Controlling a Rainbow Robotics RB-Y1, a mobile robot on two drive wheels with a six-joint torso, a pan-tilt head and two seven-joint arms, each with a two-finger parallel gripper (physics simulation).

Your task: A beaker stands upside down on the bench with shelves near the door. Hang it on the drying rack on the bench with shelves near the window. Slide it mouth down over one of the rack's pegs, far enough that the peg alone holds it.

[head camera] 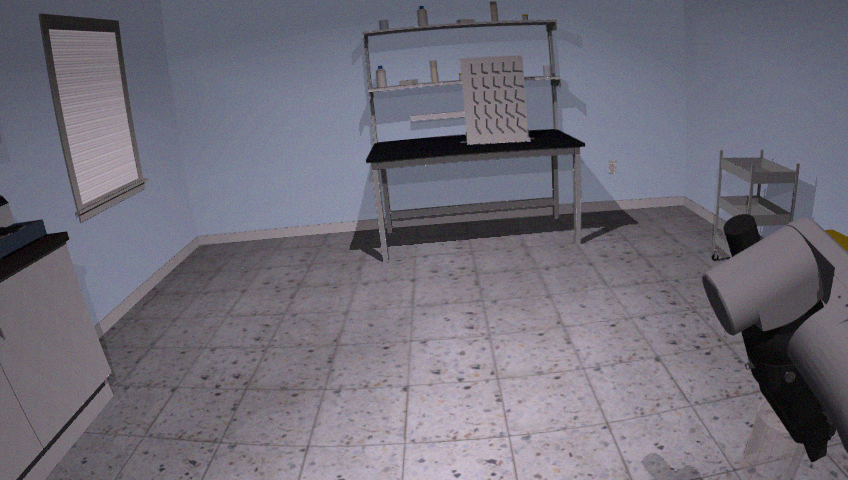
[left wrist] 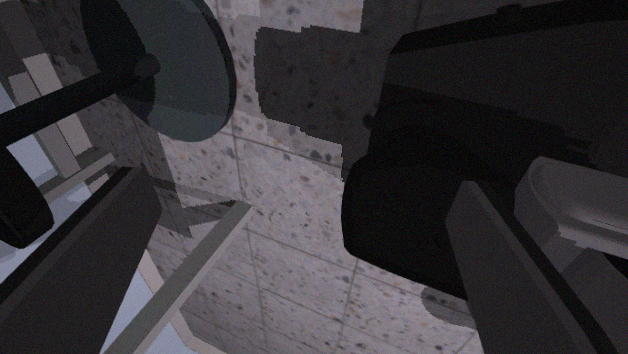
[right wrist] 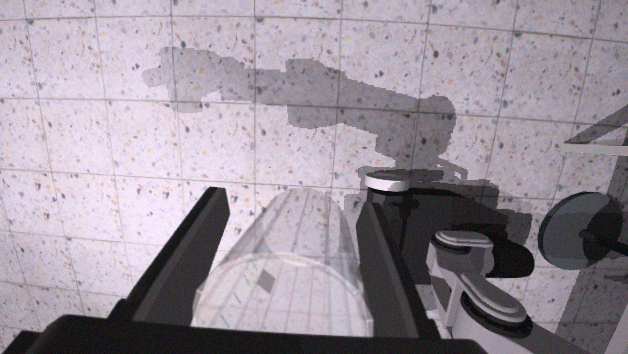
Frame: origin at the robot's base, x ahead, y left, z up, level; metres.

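Where they show: left gripper, fingertip midpoint: point(left wrist: 303, 195); right gripper, fingertip midpoint: point(head camera: 801, 433) point(right wrist: 295, 207).
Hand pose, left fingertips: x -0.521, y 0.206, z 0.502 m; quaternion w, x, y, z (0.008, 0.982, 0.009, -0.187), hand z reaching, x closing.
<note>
Each offset is from my left fingertips to the top centre of the thing. "spot": to the spot under its first point. Level surfaces: height alone.
The clear glass beaker @[0.481 m up, 0.851 m ahead, 0.589 m right] point(head camera: 771, 440) point(right wrist: 290, 280) is between the fingers of my right gripper point(right wrist: 295, 207), which is shut on it. In the head camera it hangs below the dark gripper body at the lower right, over the floor. The drying rack point(head camera: 467, 130), a pale upright board with rows of dark bent pegs, stands on the black-topped bench @[0.260 m up] point(head camera: 416, 148) with shelves, far off against the back wall. My left gripper point(left wrist: 303, 195) is open, with no object between its fingers; floor shows between them.
Bottles and small containers stand on the bench's two shelves point(head camera: 458, 25). A wheeled cart point(head camera: 758, 173) stands at the right. A window point(head camera: 95, 113) and a cabinet point(head camera: 53, 333) are at the left. A round dark disc @[spot: 0.472 m down, 0.521 m back, 0.274 m right] point(left wrist: 190, 90) point(right wrist: 565, 235) is near the left gripper.
</note>
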